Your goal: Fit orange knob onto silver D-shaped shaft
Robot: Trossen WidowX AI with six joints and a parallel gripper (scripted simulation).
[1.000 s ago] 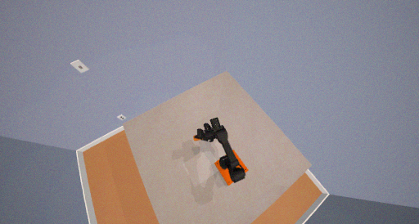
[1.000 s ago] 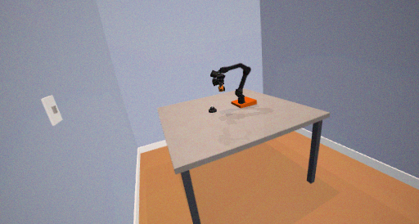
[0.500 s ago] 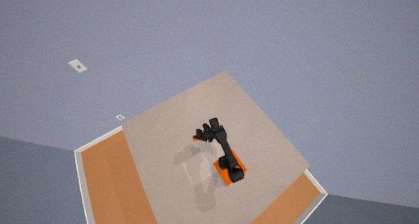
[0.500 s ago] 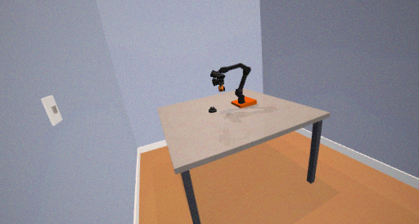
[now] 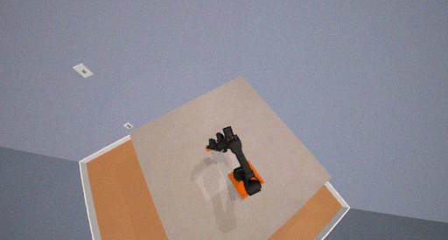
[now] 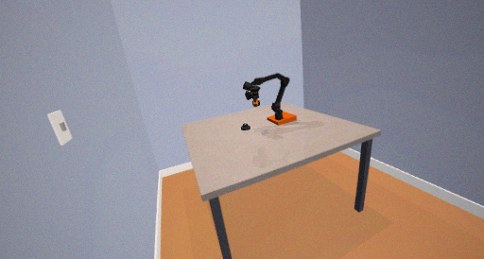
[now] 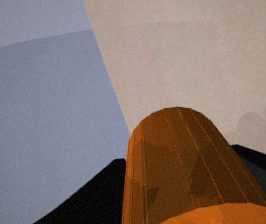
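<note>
Right now the orange knob is 20 mm behind my gripper tip, 20 mm to the right of it and 20 mm above it. Round my gripper tip: dark round pedestal (30 mm ahead, 150 mm to the right, 210 mm below).
</note>
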